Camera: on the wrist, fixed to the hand. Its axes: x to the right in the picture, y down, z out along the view.
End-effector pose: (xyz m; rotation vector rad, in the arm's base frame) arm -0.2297 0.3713 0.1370 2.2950 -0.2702 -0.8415
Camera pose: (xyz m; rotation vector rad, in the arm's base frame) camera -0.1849 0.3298 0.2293 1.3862 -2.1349 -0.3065
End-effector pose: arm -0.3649 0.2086 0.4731 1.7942 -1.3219 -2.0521
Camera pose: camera -0.3571 0.1173 0.5351 -0.0404 -2.1641 -1.1520
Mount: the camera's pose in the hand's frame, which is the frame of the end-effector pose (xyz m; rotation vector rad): 0.0051 0.0933 -0.0593 0.3794 -0.3858 1.5813
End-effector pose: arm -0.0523 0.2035 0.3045 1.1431 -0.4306 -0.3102
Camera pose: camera -0.0176 0.2850 0.3708 0.7876 -1.6138 0.9884
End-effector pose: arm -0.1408 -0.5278 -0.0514 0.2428 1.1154 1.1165
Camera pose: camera -0.2437 -0.5001 -0.0217 1.7691 0.6315 2.0380
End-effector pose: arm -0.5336 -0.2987 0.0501 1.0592 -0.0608 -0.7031
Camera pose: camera -0.4610 -0.2279 0.0944 0.8772 -1.2544 0.5930
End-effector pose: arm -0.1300 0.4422 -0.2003 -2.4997 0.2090 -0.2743
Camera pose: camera -0.1475 0.3332 -0.2076 -1.3457 1.5970 0.7231
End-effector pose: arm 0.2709 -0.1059 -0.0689 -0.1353 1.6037 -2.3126
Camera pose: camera 0.2702 -0.0840 -0.1774 0.5420 0.5314 -1.1158
